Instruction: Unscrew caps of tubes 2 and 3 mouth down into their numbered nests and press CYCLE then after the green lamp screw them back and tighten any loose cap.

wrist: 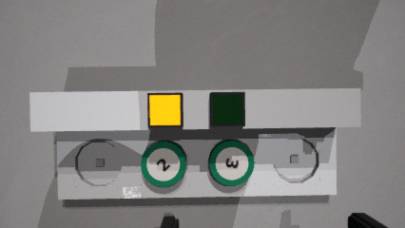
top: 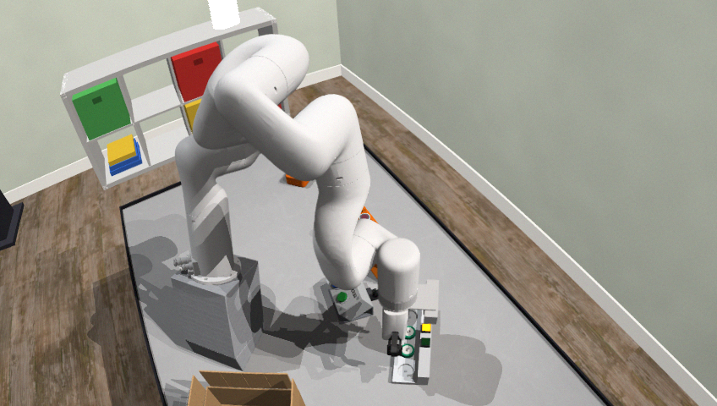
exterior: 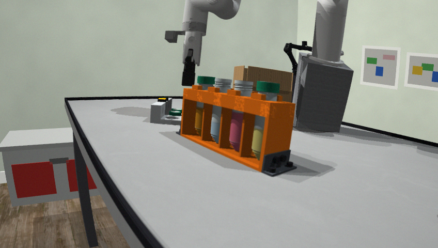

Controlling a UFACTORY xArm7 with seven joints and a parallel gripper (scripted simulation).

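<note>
Now: hand 50 mm short of the cap 2, 40 mm to the right of it and 90 mm above it. Round my hand: key housing: 40 mm behind, 200 mm to the left, 50 mm below; green ready key: 60 mm behind, 170 mm to the left, 40 mm below; cap 3: 30 mm ahead, 10 mm to the right, 90 mm below.
</note>
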